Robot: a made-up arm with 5 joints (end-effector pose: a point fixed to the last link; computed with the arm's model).
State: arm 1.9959 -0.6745 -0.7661 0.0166 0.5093
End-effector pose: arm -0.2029 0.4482 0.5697 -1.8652 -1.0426 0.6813
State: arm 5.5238 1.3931 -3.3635 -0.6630 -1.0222
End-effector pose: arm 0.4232 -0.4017 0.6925 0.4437 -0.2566 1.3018
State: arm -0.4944 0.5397 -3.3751 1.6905 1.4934
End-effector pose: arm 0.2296 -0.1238 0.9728 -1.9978 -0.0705 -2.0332
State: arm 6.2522 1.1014 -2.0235 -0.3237 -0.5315
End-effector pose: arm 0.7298 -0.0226 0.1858 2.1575 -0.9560 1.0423
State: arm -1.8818 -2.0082 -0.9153 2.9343 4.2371
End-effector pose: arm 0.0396 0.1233 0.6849 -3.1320 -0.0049 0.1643
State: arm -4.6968 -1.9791 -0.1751 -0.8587 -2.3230
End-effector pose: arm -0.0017 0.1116 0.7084 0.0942 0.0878 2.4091
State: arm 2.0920 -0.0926 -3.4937 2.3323 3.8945
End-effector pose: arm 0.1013 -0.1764 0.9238 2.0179 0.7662 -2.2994
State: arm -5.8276 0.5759 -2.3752 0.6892 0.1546
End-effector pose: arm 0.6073 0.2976 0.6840 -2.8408 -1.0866 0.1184
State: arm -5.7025 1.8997 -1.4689 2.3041 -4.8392
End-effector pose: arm -0.0172 -0.0113 -0.2320 0.4038 0.0500 -1.1067
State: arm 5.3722 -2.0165 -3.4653 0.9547 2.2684
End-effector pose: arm -0.3331 0.4293 -0.2066 1.3309 -0.6833 -2.3286
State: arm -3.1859 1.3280 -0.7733 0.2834 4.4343
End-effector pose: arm -0.0114 0.0005 -0.2499 -2.3230 -0.2055 -1.4264
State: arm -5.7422 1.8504 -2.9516 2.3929 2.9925
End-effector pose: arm 0.5156 0.3098 0.0218 2.6634 -1.2553 -2.1014
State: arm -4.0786 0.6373 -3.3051 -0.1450 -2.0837
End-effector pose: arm -0.1378 0.1875 1.0131 0.2890 0.1591 -2.9975
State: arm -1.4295 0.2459 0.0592 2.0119 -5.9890
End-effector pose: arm -0.0079 0.0559 -0.0113 0.3039 0.7792 2.1319
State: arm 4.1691 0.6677 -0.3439 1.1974 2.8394
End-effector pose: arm -0.0111 -0.0184 -0.1286 1.7361 -1.2647 2.4406
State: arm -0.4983 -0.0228 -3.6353 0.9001 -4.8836
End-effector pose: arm -0.2933 0.1596 0.9578 -0.3785 -0.0638 -2.2281
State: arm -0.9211 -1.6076 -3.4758 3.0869 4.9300
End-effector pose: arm -0.3392 0.4465 0.1390 1.1360 -0.1979 0.7408
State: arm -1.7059 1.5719 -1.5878 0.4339 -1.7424
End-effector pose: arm -0.0445 -0.3272 -0.3079 -2.7291 -0.0694 0.0220
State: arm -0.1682 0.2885 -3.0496 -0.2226 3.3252
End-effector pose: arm 0.1174 -0.0199 1.0559 0.0291 0.1552 0.0177
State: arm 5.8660 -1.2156 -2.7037 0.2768 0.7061
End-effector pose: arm -0.6162 0.2731 0.7132 0.3413 0.3741 -2.7875
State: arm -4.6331 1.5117 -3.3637 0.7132 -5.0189
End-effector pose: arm -0.0572 0.7193 0.5477 -2.0212 -0.2776 0.2110
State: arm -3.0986 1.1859 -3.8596 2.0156 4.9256
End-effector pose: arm -0.4010 -0.0173 0.8084 2.4945 -0.1298 -1.6974
